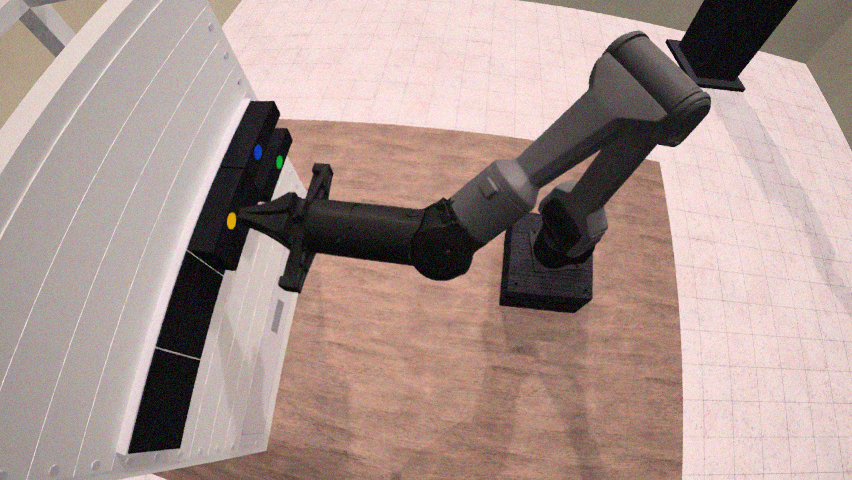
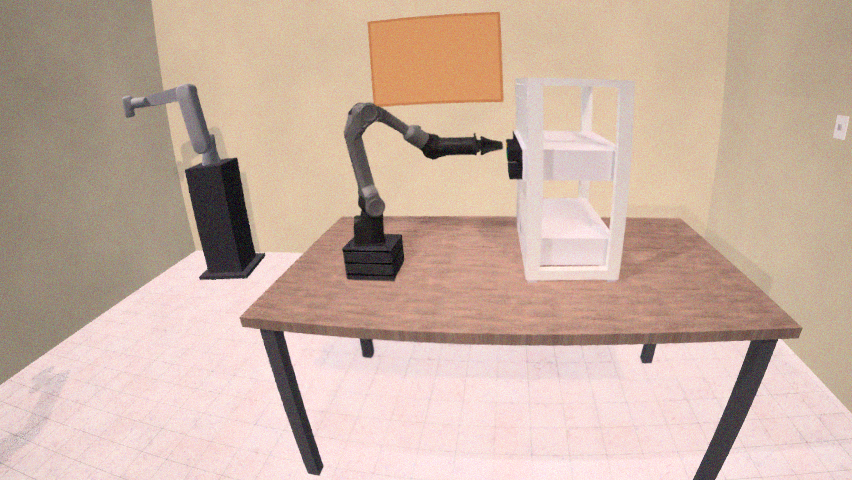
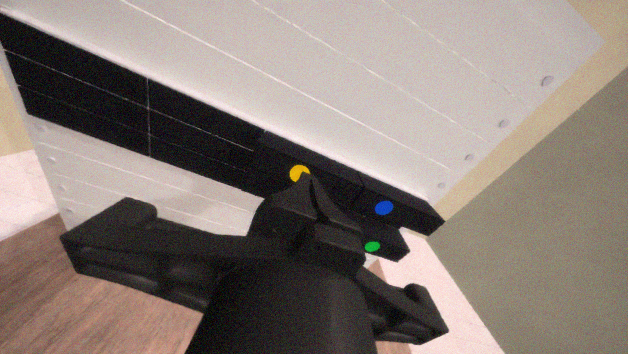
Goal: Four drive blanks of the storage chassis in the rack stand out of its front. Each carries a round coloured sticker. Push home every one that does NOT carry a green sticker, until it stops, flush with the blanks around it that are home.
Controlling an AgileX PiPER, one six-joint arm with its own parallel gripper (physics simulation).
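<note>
The storage chassis [image 2: 578, 163] sits high in the white rack [image 2: 533, 226]. The yellow-sticker blank [image 1: 215, 208] [image 3: 274, 159] stands out in the top row. The blue-sticker blank [image 1: 247, 135] [image 3: 407, 214] stands out beside it. A green-sticker blank [image 1: 281, 143] [image 3: 392, 240] stands out below the blue one. Another blank [image 1: 239, 245] stands out below the yellow one; the gripper hides its sticker. My gripper [image 1: 239, 215] [image 2: 502, 144] [image 3: 305, 183] is shut and empty, its tips right at the yellow sticker's edge. Whether they touch is unclear.
Flush black blanks [image 1: 193, 304] [image 3: 100, 85] fill the other end of the bay. A second chassis [image 2: 575, 250] sits lower in the rack. The rack and arm base [image 1: 545, 286] [image 2: 372, 262] stand on the wooden table [image 2: 465, 304]. Another arm stands on a black pedestal [image 2: 220, 220].
</note>
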